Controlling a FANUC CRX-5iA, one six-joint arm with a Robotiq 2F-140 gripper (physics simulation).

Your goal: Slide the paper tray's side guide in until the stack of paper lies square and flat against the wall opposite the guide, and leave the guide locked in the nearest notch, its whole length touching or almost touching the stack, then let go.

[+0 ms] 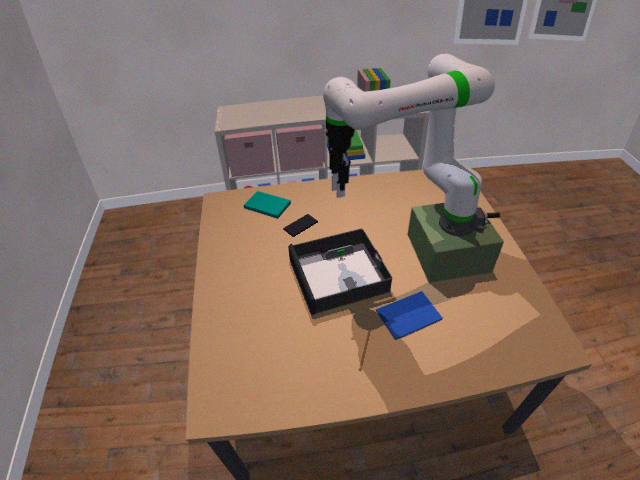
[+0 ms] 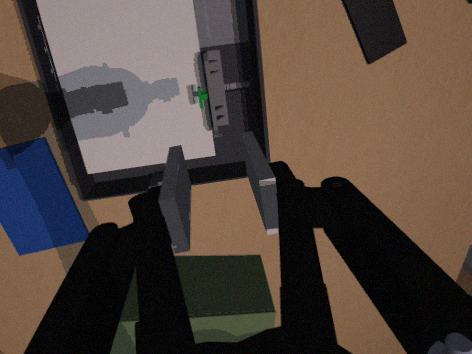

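Pixels of known places: gripper, fingertip midpoint: (image 1: pixel 338 193) (image 2: pixel 215 160); arm's base, origin of the base link: (image 1: pixel 456 224).
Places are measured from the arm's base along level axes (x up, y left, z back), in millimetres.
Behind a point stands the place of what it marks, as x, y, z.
Note:
The black paper tray (image 1: pixel 351 298) {-141, 254, -447} (image 2: pixel 258 100) {-117, -45, -487} lies on the table. Its white paper stack (image 1: pixel 323 271) {-131, 120, -552} (image 2: pixel 150 40) {-132, 128, -542} looks flat and roughly square; its far long edge runs along the wall opposite the guide, though the low wall top makes exact contact hard to tell. The grey side guide (image 1: pixel 330 254) {-111, 45, -522} (image 2: pixel 217 90) {-149, 18, -485}, with a green latch (image 2: pixel 202 97) {-99, 41, -479}, stands along the stack's other long edge, touching or almost touching it. Whether its latch is locked cannot be told. My gripper (image 1: pixel 338 193) {194, 36, -491} (image 2: pixel 215 160) {194, 36, -491} is partly open and empty, raised above and clear of the guide.
A black phone-like slab (image 1: pixel 300 225) {-163, -198, -656} (image 2: pixel 377 30) {-163, -223, -629} and a teal book (image 1: pixel 267 204) {-153, -349, -823} lie behind the tray. A blue book (image 1: pixel 409 315) {-163, 327, -230} (image 2: pixel 40 200) {-163, 300, -235} lies in front of it. The green robot base block (image 1: pixel 454 253) {-16, 150, -44} (image 2: pixel 225 285) {-79, -53, -156} stands right of the tray. A thin stick (image 1: pixel 364 350) {-164, 471, -412} lies near the front.

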